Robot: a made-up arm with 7 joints.
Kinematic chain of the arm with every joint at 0, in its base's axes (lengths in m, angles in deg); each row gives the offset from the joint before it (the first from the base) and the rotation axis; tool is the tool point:
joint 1: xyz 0 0.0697 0 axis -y
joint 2: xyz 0 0.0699 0 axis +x
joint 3: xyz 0 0 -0.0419 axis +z
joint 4: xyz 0 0 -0.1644 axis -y
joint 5: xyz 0 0 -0.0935 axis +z
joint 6: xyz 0 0 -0.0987 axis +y
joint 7: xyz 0 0 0 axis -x
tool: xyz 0 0 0
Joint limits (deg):
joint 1: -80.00..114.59
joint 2: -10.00..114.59
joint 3: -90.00..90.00
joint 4: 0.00..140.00
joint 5: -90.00..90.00
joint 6: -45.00..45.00
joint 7: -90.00..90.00
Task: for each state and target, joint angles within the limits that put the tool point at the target. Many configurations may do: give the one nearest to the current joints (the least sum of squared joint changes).
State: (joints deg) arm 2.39 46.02 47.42 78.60 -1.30 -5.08 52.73
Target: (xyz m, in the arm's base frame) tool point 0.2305 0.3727 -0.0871
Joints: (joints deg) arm 31.35 34.72 28.11 63.36 -1.30 -5.08 52.73
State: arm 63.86 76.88 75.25 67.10 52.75 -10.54 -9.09
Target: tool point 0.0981 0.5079 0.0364
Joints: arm 78.42 63.29 57.30 32.22 52.75 -10.54 -9.09
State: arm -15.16 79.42 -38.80 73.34 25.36 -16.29 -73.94
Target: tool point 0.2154 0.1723 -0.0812
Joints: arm 28.31 45.72 -33.88 108.71 25.36 -16.29 -73.94
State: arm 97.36 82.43 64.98 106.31 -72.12 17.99 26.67
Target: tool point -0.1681 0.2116 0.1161
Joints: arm 82.75 109.08 57.58 114.26 -72.12 17.99 26.67
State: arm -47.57 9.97 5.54 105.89 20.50 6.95 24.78
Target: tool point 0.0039 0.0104 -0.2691
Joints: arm -37.75 -10.00 -28.39 83.03 20.50 6.95 24.78
